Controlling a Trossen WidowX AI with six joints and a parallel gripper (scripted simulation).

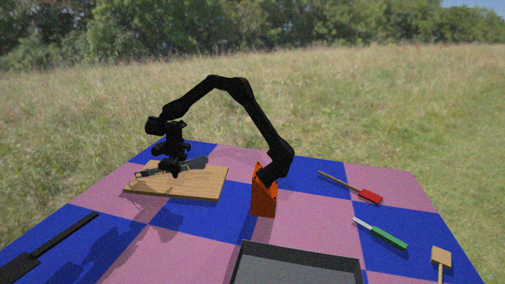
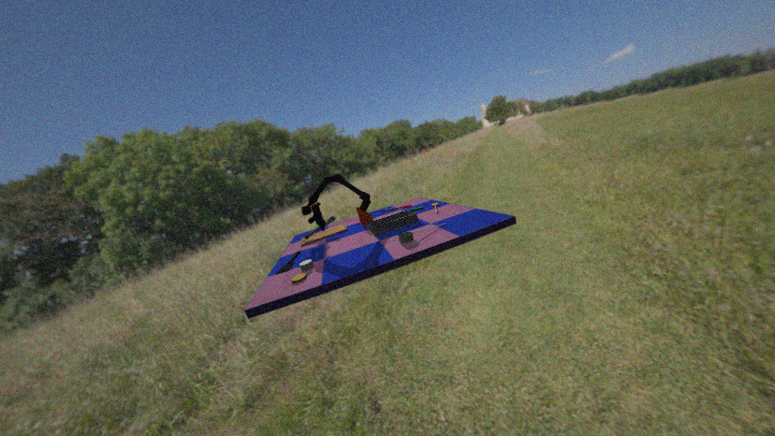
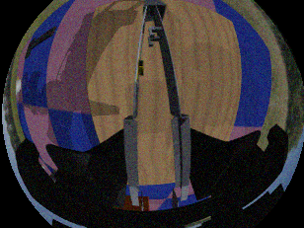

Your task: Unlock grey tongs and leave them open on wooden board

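The wooden board lies 30 mm behind my gripper tip, 10 mm to the right of it and 40 mm below it. Also, from my gripper tip: black spatula: 440 mm ahead, 150 mm to the right, 40 mm below; red spatula: 250 mm behind, 660 mm to the left, 40 mm below; grey roasting tin: 280 mm ahead, 520 mm to the left, 20 mm below.
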